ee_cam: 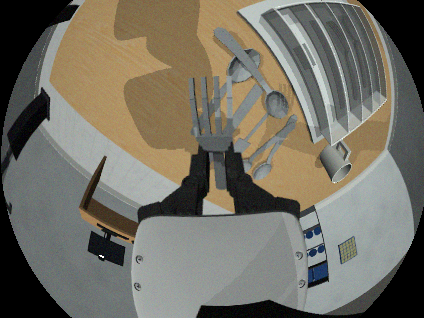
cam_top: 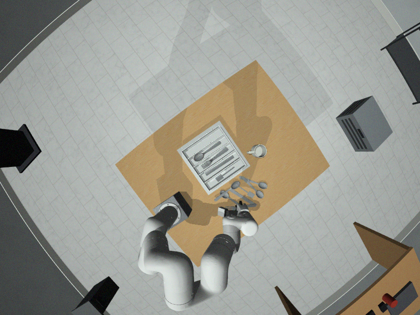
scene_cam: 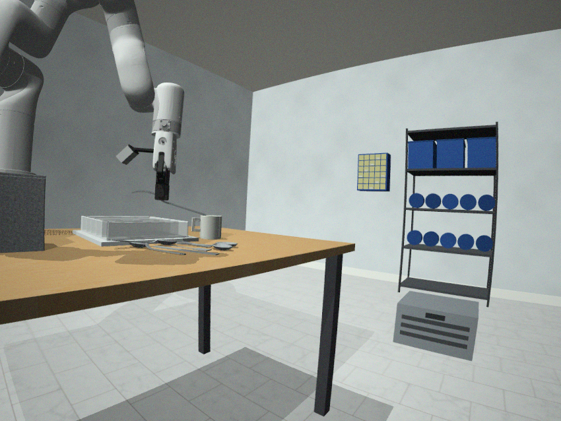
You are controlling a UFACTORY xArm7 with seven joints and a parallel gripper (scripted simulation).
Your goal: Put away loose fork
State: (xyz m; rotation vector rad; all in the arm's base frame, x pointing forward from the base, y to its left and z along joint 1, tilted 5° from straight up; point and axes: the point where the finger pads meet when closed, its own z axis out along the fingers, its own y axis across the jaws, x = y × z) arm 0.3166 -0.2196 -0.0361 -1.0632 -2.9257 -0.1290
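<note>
Now: the tray 31 cm to the left of my hand, 10 cm below it and 7 cm ahead of it. Also, from my hand: white mug: 32 cm ahead, 17 cm to the left, 12 cm below.
</note>
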